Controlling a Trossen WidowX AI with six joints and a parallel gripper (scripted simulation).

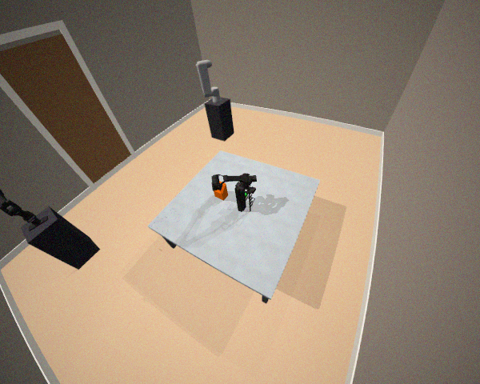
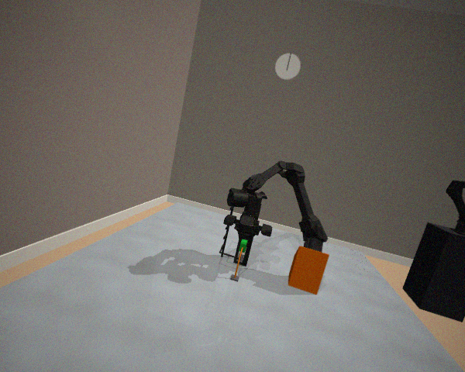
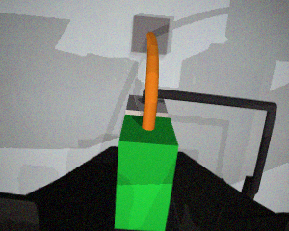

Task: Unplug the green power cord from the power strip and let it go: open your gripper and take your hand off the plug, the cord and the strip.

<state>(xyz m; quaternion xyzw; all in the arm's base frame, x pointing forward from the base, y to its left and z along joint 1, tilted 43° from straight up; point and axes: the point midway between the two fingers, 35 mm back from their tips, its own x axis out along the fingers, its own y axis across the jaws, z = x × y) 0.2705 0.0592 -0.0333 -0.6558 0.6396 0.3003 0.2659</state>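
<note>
My gripper tip is now 1 cm short of the green plug and 3 cm to the left of it. From my gripper tip the other things lie so: grey block (5 cm to the left, 12 cm below).
</note>
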